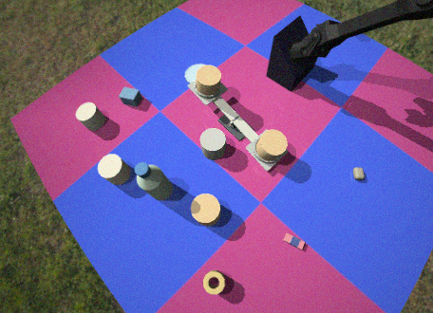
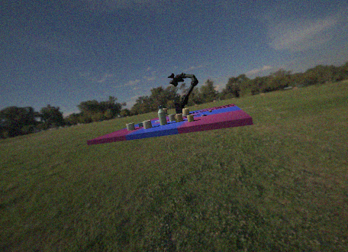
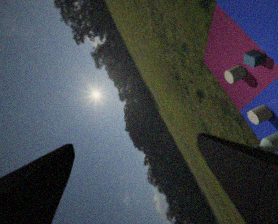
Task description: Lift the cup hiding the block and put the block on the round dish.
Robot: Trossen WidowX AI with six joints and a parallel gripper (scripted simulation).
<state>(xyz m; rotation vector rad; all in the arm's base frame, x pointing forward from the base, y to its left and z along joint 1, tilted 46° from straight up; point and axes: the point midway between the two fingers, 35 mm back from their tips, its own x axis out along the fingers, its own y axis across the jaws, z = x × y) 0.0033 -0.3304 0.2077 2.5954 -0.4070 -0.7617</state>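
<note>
My gripper tip is 300 mm short of the grey block, 260 mm to the right of it and 450 mm above it. The rest, counted from my gripper tip: balance (300 mm ahead, 130 mm to the left, 450 mm below); pale blue round dish (260 mm ahead, 120 mm to the right, 490 mm below); balance beam (310 mm ahead, 130 mm to the left, 470 mm below).
</note>
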